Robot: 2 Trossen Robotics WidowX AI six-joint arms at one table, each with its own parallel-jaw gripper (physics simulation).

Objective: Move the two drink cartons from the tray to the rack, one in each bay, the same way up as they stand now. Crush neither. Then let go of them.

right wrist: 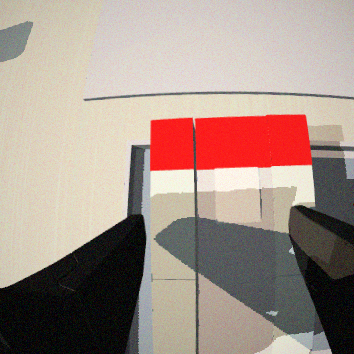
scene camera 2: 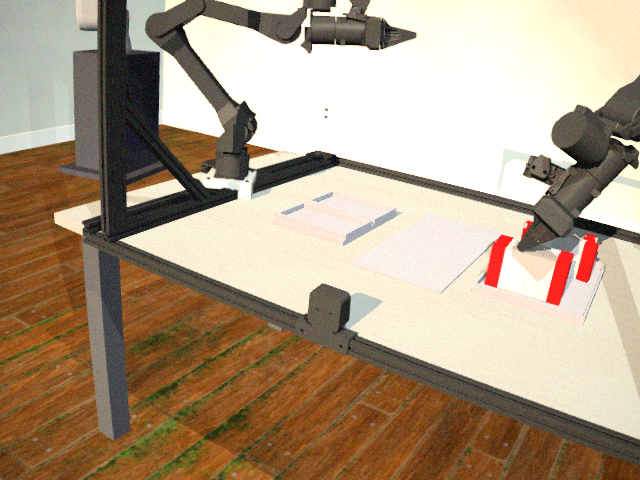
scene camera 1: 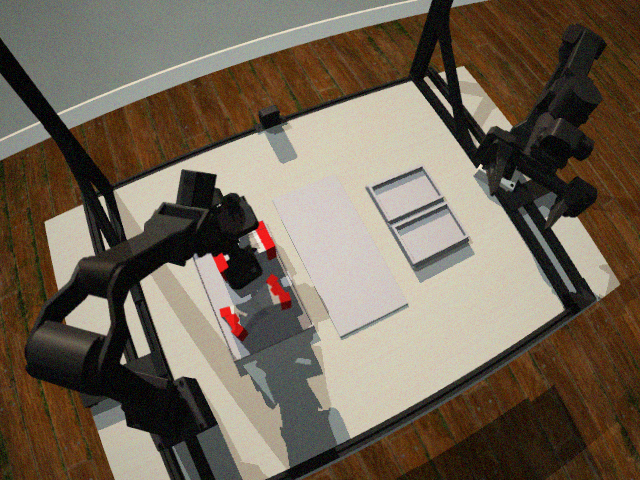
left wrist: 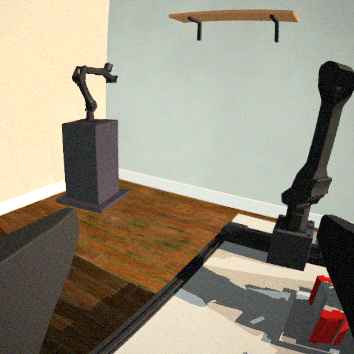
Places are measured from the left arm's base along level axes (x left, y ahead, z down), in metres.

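Where they show: left gripper, between the fingertips: (scene camera 2: 413, 34) (scene camera 1: 520, 212) (left wrist: 203, 225); right gripper, between the fingertips: (right wrist: 218, 222) (scene camera 2: 521, 245) (scene camera 1: 249, 238); left arm's base, origin of its link: (scene camera 2: 230, 175); right arm's base, origin of its link: (scene camera 1: 170, 413) (left wrist: 294, 225).
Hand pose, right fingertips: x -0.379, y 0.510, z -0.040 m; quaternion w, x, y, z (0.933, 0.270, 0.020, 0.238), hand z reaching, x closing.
Note:
Things, the pixels of their centre, and the offset from my right fingertips. "spot": a spot on its surface instead. Level surfaces: height alone.
- back carton, middle of its body: (right wrist: 230, 266) (scene camera 2: 529, 269) (scene camera 1: 243, 251) dx -0.005, dy +0.020, dz +0.036 m
- front carton, a spot on its surface: (scene camera 1: 278, 289) spot: dx +0.107, dy +0.052, dz +0.002 m
- carton's red end, middle of its body: (left wrist: 329, 330) dx +0.108, dy +0.045, dz +0.036 m
- two-bay rack, middle of its body: (scene camera 2: 337, 215) (scene camera 1: 417, 212) dx +0.255, dy -0.280, dz +0.066 m
- flat pale mat, height of its surface: dz +0.072 m
- small dark block, a spot on its surface: (scene camera 2: 329, 305) (scene camera 1: 264, 111) spot: dx -0.183, dy -0.298, dz +0.035 m
Two white drink cartons with red bands at both ends lie in the grey tray (scene camera 1: 210, 281) (right wrist: 136, 182) at the left of scene camera 1. My right gripper (scene camera 1: 242, 269) (scene camera 2: 538, 237) (right wrist: 218, 222) is open and reaches down over the back carton (scene camera 1: 265, 236) (scene camera 2: 520, 273) (right wrist: 232, 144), one finger on each side of it. The front carton (scene camera 1: 278, 289) lies free beside it. A carton's red end (left wrist: 328, 326) shows in the left wrist view. My left gripper (scene camera 1: 499, 167) (scene camera 2: 400, 34) (left wrist: 203, 225) is open and empty, high above the table's edge, far from the tray. The two-bay rack (scene camera 1: 417, 210) (scene camera 2: 366, 229) is empty.
A flat pale mat (scene camera 1: 337, 252) (scene camera 2: 428, 248) (right wrist: 211, 46) lies between the tray and the rack. A small dark block (scene camera 1: 270, 115) (scene camera 2: 329, 305) sits on the table's edge. Black frame posts rise at the table's corners.

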